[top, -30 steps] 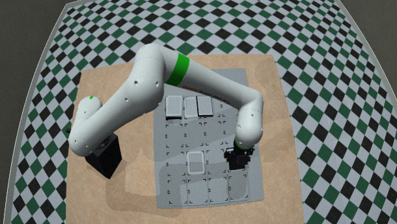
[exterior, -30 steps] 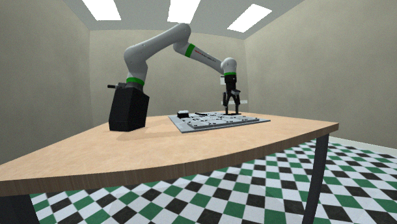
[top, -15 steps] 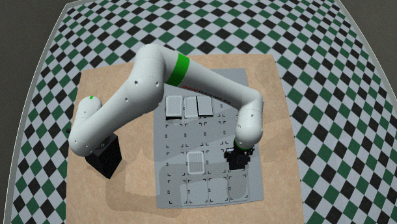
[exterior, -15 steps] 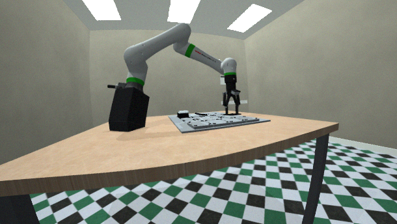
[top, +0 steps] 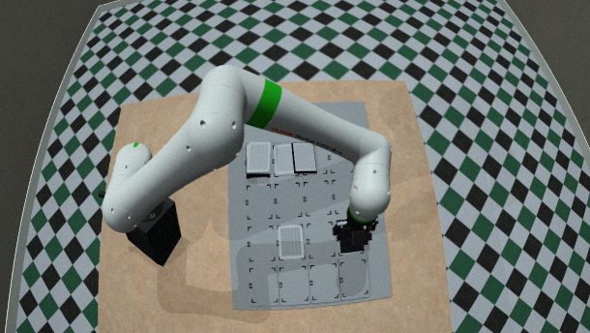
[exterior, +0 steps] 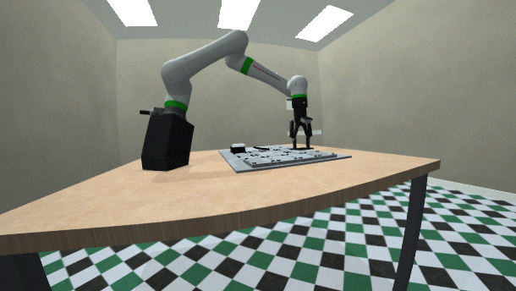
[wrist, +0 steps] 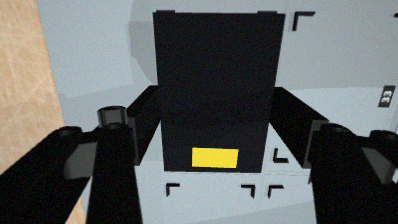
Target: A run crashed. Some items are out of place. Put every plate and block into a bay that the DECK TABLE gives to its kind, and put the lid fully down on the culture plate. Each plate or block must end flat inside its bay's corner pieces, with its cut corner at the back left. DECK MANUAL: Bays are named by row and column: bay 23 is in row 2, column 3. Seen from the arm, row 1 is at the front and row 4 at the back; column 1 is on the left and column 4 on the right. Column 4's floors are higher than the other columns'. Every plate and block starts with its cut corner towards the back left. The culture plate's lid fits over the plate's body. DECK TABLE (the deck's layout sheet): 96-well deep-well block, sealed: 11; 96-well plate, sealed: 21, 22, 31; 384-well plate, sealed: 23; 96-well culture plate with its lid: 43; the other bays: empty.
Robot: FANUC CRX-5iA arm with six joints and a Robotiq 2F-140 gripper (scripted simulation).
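The black plate lid is 20 mm below my hand. From my hand the other things lie so: bay label 32 (170 mm behind, 140 mm to the left, 50 mm below); then fine-welled plate (210 mm behind, 40 mm below, 30 mm to the right); then bay label reading 33 (150 mm behind, 50 mm below, 20 mm to the right).
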